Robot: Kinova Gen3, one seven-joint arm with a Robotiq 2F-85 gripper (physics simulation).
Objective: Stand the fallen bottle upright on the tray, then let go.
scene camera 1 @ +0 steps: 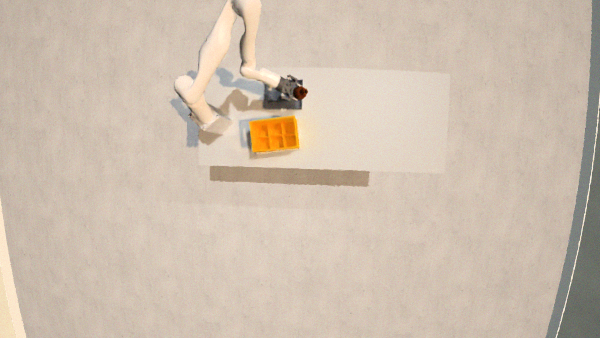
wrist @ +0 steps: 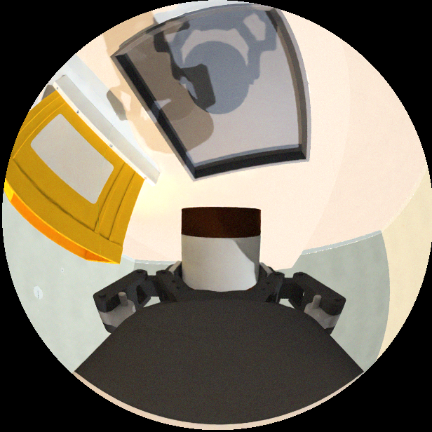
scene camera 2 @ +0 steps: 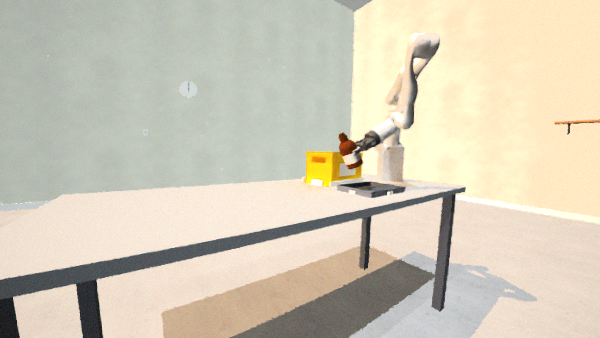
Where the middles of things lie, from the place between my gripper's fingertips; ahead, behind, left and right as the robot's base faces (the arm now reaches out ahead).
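Measured from the brown bottle (wrist: 220,245), my hand is 10 mm below it and 10 mm past it.
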